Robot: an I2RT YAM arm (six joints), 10 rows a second.
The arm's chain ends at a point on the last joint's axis. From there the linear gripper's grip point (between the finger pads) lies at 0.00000 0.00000 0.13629 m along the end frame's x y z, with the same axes.
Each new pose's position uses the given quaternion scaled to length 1; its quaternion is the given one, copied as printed.
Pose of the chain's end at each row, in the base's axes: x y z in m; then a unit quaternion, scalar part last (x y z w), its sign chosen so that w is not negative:
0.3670 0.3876 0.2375 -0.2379 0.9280 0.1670 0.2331
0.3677 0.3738 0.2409 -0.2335 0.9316 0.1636 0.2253
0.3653 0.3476 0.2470 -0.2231 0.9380 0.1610 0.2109
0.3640 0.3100 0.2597 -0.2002 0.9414 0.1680 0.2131
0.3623 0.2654 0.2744 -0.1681 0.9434 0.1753 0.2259
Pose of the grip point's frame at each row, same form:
0.4151 0.4450 0.1236 -0.2379 0.9280 0.1670 0.2331
0.4145 0.4297 0.1257 -0.2335 0.9316 0.1636 0.2253
0.4094 0.4016 0.1299 -0.2231 0.9380 0.1610 0.2109
0.4095 0.3647 0.1435 -0.2002 0.9414 0.1680 0.2131
0.4124 0.3208 0.1604 -0.1681 0.9434 0.1753 0.2259

